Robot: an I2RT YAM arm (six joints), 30 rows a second.
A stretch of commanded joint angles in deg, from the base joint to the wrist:
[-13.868 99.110 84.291 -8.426 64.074 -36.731]
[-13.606 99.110 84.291 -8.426 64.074 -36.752]
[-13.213 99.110 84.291 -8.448 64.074 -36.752]
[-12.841 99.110 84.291 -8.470 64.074 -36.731]
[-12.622 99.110 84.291 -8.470 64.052 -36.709]
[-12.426 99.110 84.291 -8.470 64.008 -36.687]
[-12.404 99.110 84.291 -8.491 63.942 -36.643]
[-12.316 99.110 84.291 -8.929 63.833 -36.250]
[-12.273 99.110 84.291 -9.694 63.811 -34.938]
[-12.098 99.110 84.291 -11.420 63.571 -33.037]
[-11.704 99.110 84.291 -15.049 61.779 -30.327]
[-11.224 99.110 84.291 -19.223 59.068 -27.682]
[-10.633 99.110 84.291 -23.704 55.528 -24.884]
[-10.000 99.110 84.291 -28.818 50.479 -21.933]
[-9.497 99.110 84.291 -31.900 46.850 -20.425]
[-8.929 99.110 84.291 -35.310 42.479 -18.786]
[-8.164 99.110 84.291 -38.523 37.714 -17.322]
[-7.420 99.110 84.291 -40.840 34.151 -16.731]
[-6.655 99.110 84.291 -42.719 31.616 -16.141]
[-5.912 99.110 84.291 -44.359 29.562 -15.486]
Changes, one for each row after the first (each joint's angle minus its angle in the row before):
[0.262 0.000 0.000 0.000 0.000 -0.021]
[0.393 0.000 0.000 -0.022 0.000 0.000]
[0.372 0.000 0.000 -0.022 0.000 0.021]
[0.219 0.000 0.000 0.000 -0.022 0.022]
[0.196 0.000 0.000 0.000 -0.044 0.022]
[0.022 0.000 0.000 -0.021 -0.066 0.044]
[0.088 0.000 0.000 -0.438 -0.109 0.393]
[0.043 0.000 0.000 -0.765 -0.022 1.312]
[0.175 0.000 0.000 -1.726 -0.240 1.901]
[0.394 0.000 0.000 -3.629 -1.792 2.710]
[0.480 0.000 0.000 -4.174 -2.711 2.645]
[0.591 0.000 0.000 -4.481 -3.540 2.798]
[0.633 0.000 0.000 -5.114 -5.049 2.951]
[0.503 0.000 0.000 -3.082 -3.629 1.508]
[0.568 0.000 0.000 -3.410 -4.371 1.639]
[0.765 0.000 0.000 -3.213 -4.765 1.464]
[0.744 0.000 0.000 -2.317 -3.563 0.591]
[0.765 0.000 0.000 -1.879 -2.535 0.590]
[0.743 0.000 0.000 -1.640 -2.054 0.655]

